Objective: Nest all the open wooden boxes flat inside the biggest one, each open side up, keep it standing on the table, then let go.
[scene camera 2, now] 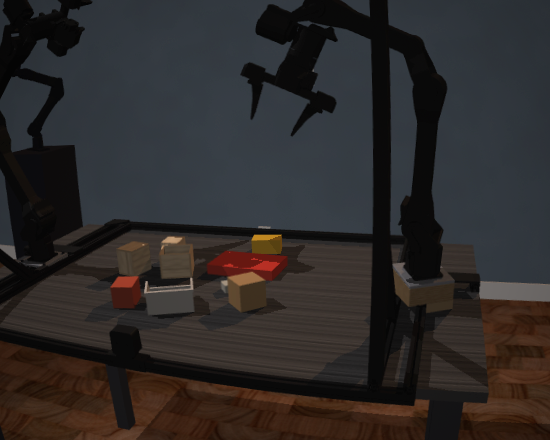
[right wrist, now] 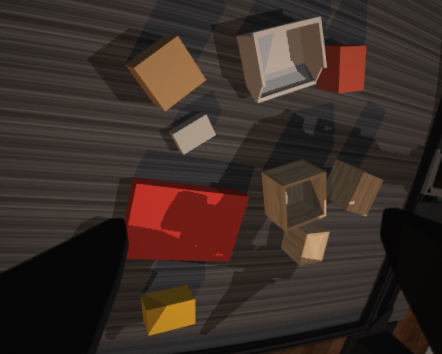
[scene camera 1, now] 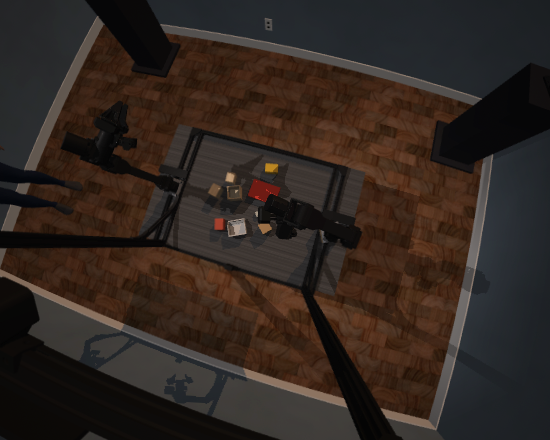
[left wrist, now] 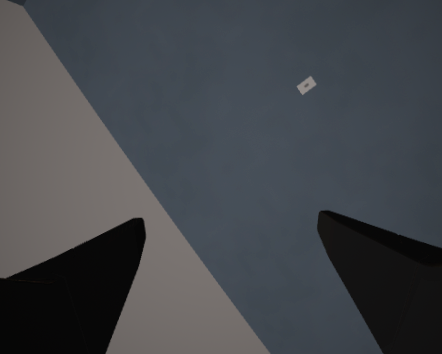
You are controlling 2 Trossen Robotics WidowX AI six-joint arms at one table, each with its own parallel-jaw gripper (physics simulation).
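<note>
The largest wooden box (scene camera 1: 234, 192) (scene camera 2: 176, 267) (right wrist: 274, 201) stands open side up on the table. A smaller wooden box (scene camera 1: 215, 191) (scene camera 2: 133, 258) (right wrist: 352, 186) stands beside it, and the smallest wooden box (scene camera 1: 230, 177) (scene camera 2: 173, 241) (right wrist: 306, 246) sits close behind it in scene camera 2. No opening shows on either smaller box; I cannot tell which way they open. My right gripper (scene camera 2: 272, 127) (right wrist: 254, 228) is open and empty, high above the table. My left gripper (left wrist: 232, 223) is open and empty, away from the boxes, facing the wall.
A white open box (scene camera 1: 236, 227) (scene camera 2: 169, 301) (right wrist: 246, 65) stands near a red cube (scene camera 1: 219, 224) (scene camera 2: 126, 291) (right wrist: 352, 69). A tan cube (scene camera 2: 247, 291) (right wrist: 167, 72), small white block (right wrist: 194, 134), flat red block (scene camera 2: 247, 265) (right wrist: 200, 225) and yellow block (scene camera 1: 271, 168) (scene camera 2: 266, 244) (right wrist: 175, 314) also lie on the table.
</note>
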